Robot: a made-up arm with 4 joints. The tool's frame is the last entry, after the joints.
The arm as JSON. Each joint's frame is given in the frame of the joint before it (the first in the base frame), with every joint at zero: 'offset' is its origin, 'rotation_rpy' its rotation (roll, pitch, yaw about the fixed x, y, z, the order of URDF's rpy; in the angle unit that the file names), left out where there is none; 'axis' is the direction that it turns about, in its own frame. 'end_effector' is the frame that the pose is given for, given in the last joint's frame.
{
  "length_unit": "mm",
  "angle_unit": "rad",
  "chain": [
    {
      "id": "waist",
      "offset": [
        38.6,
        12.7,
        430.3
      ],
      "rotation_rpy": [
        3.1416,
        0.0,
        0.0
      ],
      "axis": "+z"
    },
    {
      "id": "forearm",
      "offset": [
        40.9,
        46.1,
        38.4
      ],
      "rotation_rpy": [
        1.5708,
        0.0,
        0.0
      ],
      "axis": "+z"
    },
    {
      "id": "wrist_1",
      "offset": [
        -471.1,
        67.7,
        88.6
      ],
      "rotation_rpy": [
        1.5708,
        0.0,
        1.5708
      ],
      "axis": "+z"
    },
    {
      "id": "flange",
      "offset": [
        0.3,
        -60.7,
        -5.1
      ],
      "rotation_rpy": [
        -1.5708,
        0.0,
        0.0
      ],
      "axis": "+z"
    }
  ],
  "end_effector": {
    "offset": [
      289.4,
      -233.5,
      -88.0
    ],
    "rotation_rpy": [
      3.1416,
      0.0,
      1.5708
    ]
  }
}
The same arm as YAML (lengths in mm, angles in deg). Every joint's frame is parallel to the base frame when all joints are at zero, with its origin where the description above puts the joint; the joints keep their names.
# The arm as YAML. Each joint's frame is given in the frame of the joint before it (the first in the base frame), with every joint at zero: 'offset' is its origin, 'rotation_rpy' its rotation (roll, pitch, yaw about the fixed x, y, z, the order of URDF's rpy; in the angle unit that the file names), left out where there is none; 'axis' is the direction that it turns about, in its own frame. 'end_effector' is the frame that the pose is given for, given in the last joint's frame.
length_unit: mm
angle_unit: deg
chain:
  - id: waist
    offset: [38.6, 12.7, 430.3]
    axis: [0.0, 0.0, -1.0]
  - id: forearm
    offset: [40.9, -46.1, -38.4]
    axis: [0.0, 1.0, 0.0]
  - id: wrist_1
    offset: [-471.1, 88.6, -67.7]
    axis: [1.0, 0.0, 0.0]
  - id: flange
    offset: [-5.1, -60.7, -0.3]
    axis: [0.0, 1.0, 0.0]
end_effector:
  offset: [233.5, -88.0, -289.4]
  rotation_rpy: [-90.0, 0.0, 180.0]

